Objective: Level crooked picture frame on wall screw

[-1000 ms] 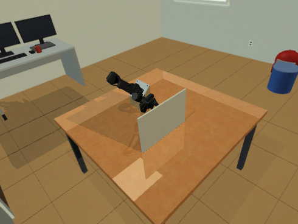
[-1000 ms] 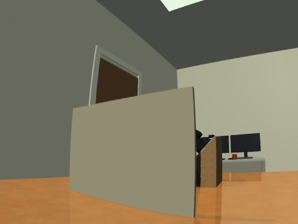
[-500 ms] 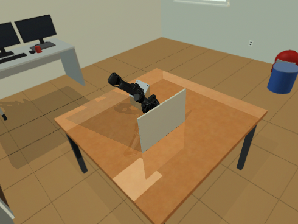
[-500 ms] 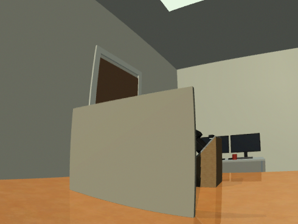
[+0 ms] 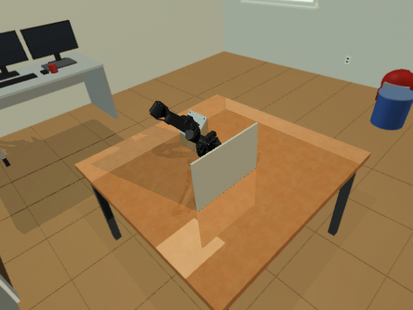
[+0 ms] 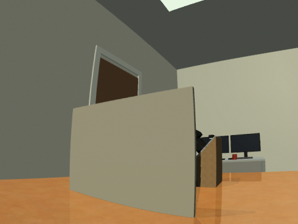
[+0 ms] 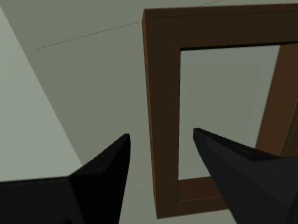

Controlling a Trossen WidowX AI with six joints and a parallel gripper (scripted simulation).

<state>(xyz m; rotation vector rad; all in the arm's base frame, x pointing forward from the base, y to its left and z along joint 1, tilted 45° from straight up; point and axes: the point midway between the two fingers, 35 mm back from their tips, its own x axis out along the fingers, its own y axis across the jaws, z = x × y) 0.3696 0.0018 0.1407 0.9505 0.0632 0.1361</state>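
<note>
My gripper tip is now 10 mm short of the brown wooden picture frame, 10 mm to the right of it and 50 mm above it. Also, from my gripper tip: wall panel: 20 mm ahead, 10 mm to the right, 70 mm below.
</note>
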